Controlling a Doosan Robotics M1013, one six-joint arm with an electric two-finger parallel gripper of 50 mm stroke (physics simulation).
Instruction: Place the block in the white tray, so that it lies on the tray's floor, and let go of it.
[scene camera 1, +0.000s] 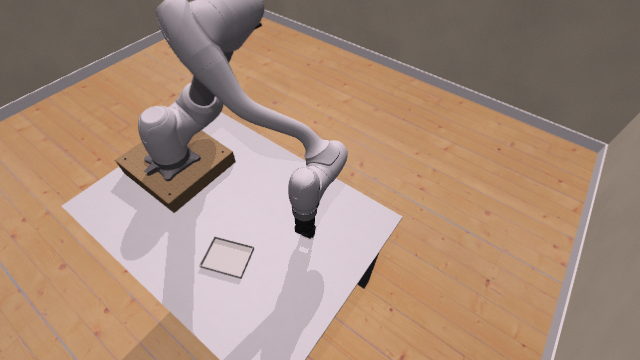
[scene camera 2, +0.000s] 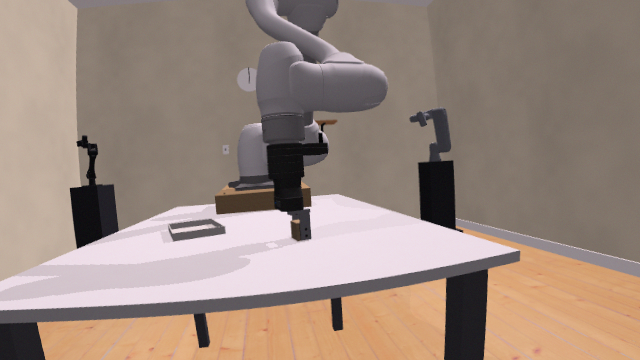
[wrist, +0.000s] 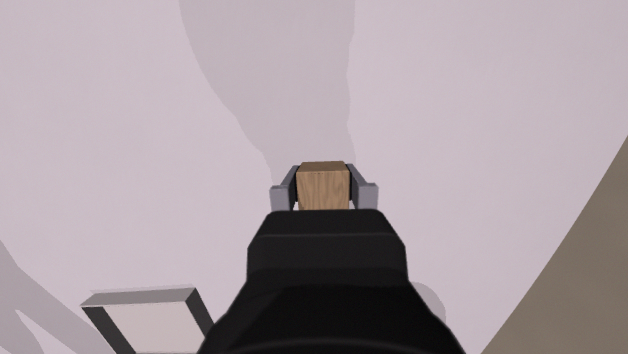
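Where they show: gripper, fingertip midpoint: (scene camera 1: 307, 233) (scene camera 2: 302, 237) (wrist: 322, 175); arm's base at its link origin: (scene camera 1: 173, 159) (scene camera 2: 258, 187).
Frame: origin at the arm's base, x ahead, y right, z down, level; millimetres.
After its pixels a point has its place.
Note:
A small wooden block (scene camera 2: 296, 230) {x 706, y -136, z 60 mm} (wrist: 323, 190) {x 684, y -146, z 44 mm} stands between the two grey fingers of my gripper (scene camera 2: 301, 231) {x 683, y -147, z 81 mm} (wrist: 322, 175) {x 683, y -147, z 81 mm}, which is shut on it; the fingers touch its two sides. The block is low, at table height; whether its underside touches the table is hard to tell. In scene camera 1 the fingertips and the block are hidden under the black gripper body. The white tray (scene camera 1: 241, 277) {x 621, y 157, z 72 mm} (scene camera 2: 197, 234) {x 595, y 105, z 75 mm} (wrist: 145, 296) {x 503, y 70, z 74 mm} with thin dark walls lies apart from the gripper, on the left in all three views. Its pale floor holds no block.
The white table (scene camera 1: 350, 220) {x 778, y -314, z 84 mm} (scene camera 2: 380, 255) {x 859, y -266, z 84 mm} carries the arm's brown wooden base (scene camera 1: 204, 178) {x 171, y -34, z 31 mm} (scene camera 2: 245, 202) {x 175, y 38, z 46 mm} at the back. The table edge shows at the right of the wrist view. Two other small arms stand on black pedestals (scene camera 2: 95, 215) (scene camera 2: 437, 195) behind the table.

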